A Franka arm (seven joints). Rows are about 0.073 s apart.
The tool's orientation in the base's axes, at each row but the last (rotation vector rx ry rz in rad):
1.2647, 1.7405, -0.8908
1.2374, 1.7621, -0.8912
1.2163, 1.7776, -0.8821
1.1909, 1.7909, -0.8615
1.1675, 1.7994, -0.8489
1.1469, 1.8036, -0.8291
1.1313, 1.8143, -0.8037
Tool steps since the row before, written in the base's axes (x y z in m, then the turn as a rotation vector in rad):
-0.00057, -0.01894, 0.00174, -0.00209, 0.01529, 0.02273
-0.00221, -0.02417, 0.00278, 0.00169, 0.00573, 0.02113
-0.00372, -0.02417, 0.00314, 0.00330, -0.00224, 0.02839
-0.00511, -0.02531, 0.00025, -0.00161, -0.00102, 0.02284
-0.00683, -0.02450, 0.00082, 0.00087, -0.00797, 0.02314
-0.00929, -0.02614, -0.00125, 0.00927, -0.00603, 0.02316
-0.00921, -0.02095, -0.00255, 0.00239, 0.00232, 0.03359
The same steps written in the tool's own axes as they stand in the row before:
-0.00916, -0.00554, 0.01573, -0.01369, -0.00011, -0.02382
-0.01169, -0.00909, 0.01943, -0.01690, 0.00102, -0.01399
-0.01156, -0.01105, 0.01876, -0.02688, -0.00061, -0.00994
-0.00899, -0.01304, 0.02039, -0.02032, -0.00424, -0.00972
-0.00855, -0.01492, 0.01876, -0.02388, -0.00436, -0.00325
-0.00660, -0.01807, 0.02003, -0.02521, 0.00412, -0.00247
-0.00350, -0.01638, 0.01580, -0.02956, 0.00014, -0.01630

